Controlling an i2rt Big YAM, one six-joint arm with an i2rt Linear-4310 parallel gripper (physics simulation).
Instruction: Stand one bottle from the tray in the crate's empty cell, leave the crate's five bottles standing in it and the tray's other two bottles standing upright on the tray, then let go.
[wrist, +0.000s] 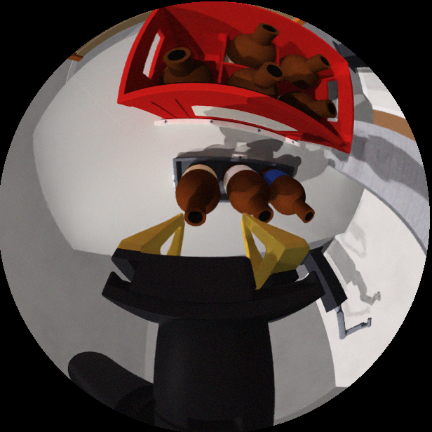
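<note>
The gripper (212, 217) shares the scene with a brown bottle (197, 193) and a white-banded bottle (247, 191), and a brown bottle (263, 80) is in view as well.
</note>
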